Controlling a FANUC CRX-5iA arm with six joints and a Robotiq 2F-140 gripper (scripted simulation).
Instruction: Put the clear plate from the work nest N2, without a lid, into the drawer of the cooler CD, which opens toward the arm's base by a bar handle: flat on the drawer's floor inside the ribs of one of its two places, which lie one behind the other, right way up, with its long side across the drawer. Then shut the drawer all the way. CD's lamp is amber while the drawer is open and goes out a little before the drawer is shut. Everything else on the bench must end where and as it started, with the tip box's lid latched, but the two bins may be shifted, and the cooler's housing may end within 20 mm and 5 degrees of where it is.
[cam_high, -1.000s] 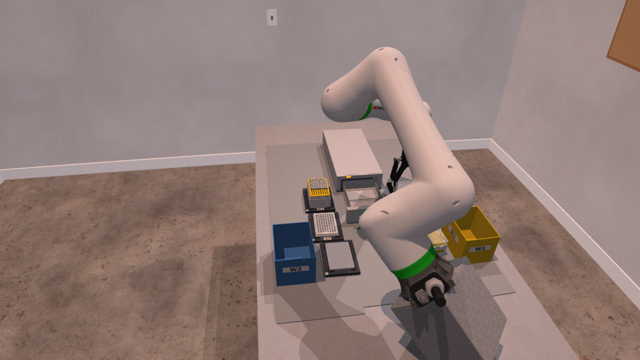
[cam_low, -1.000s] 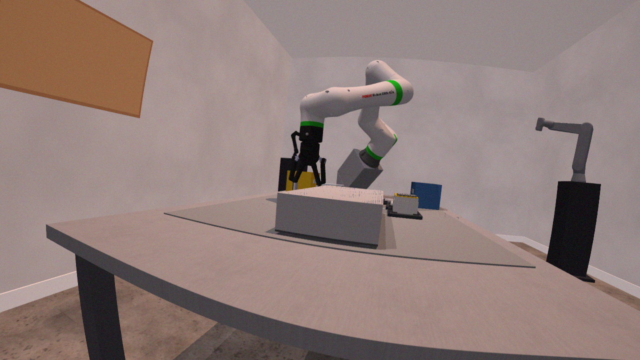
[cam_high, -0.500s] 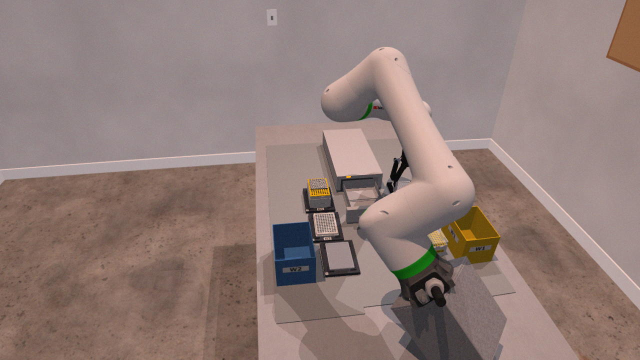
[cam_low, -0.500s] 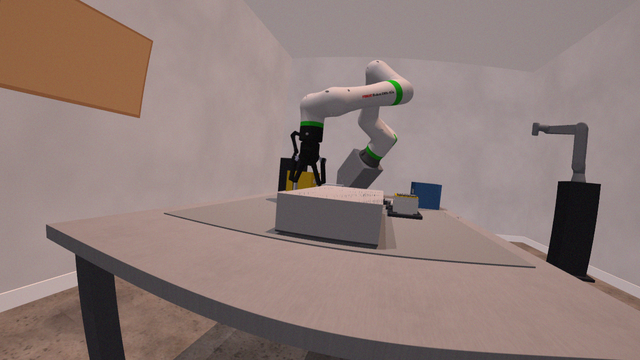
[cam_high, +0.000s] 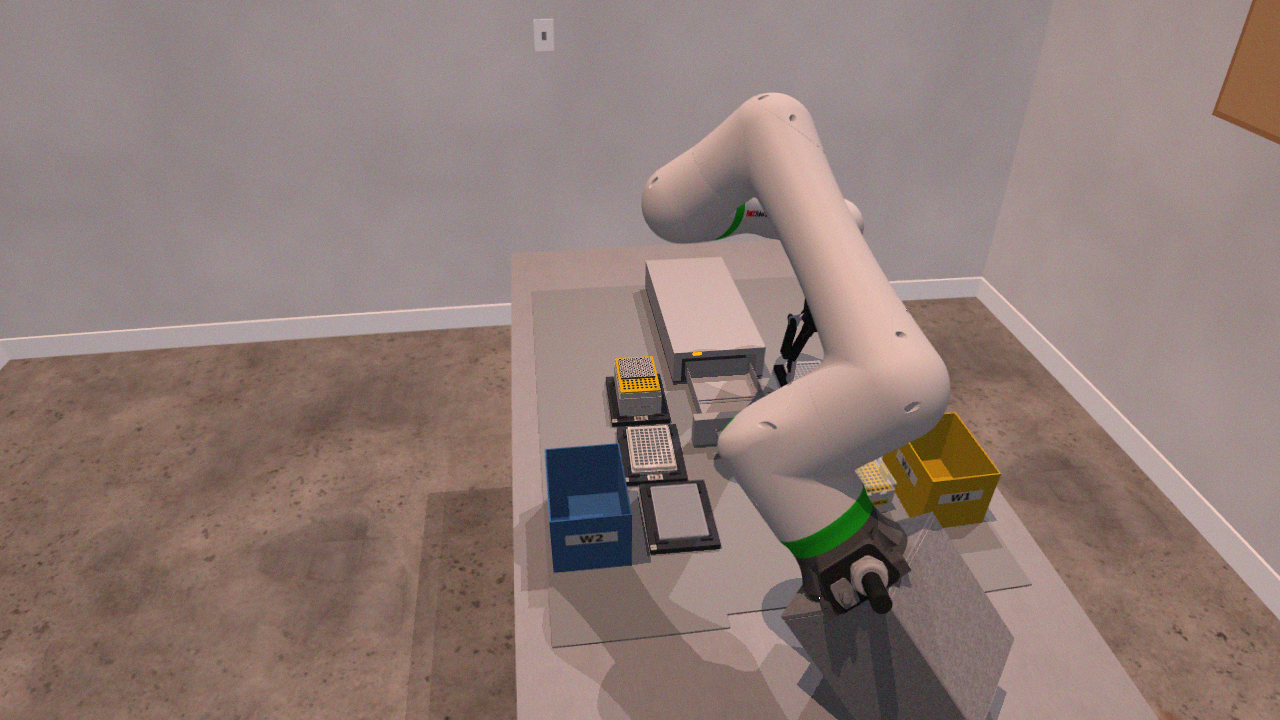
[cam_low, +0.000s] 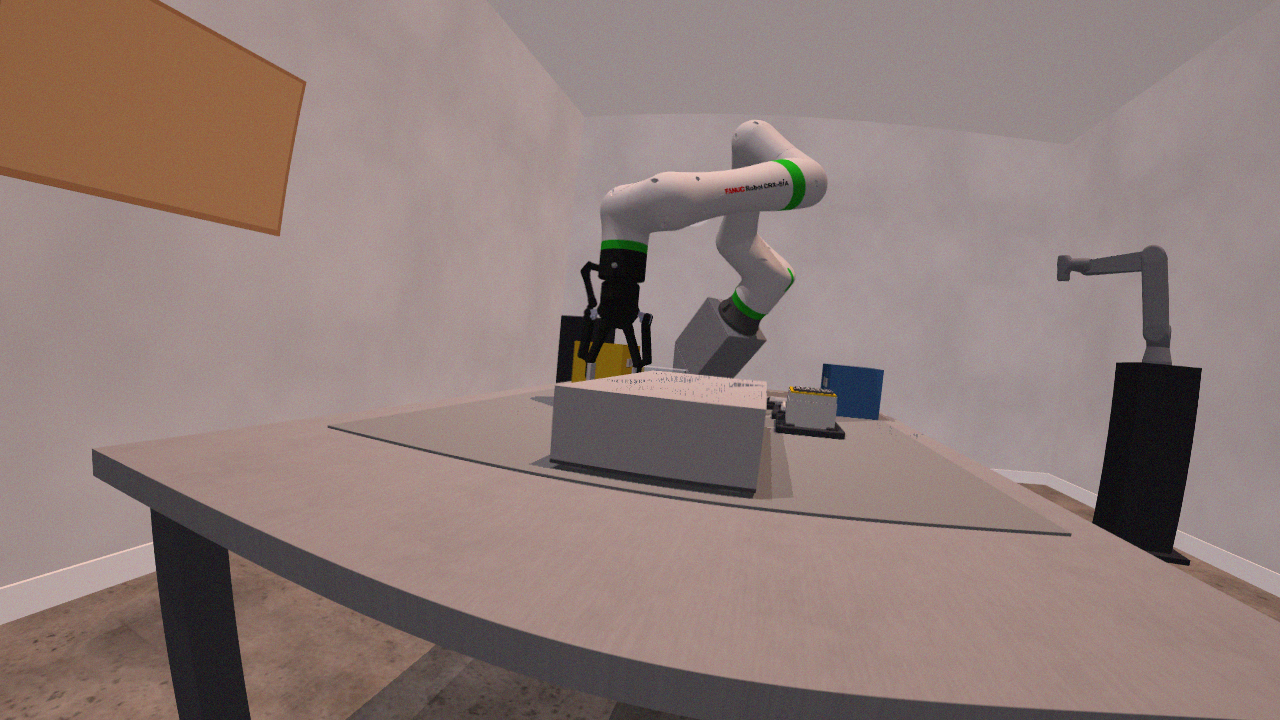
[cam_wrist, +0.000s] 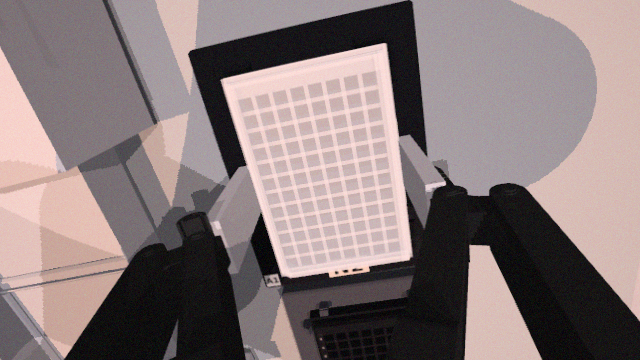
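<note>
My gripper is now 40 mm above the black nest N2. Also, from my hand: drawer: 170 mm to the left, 100 mm behind, 20 mm below; yellow bin W1: 310 mm behind, 210 mm to the right; black plate: 170 mm behind, 50 mm to the right, 20 mm below.
</note>
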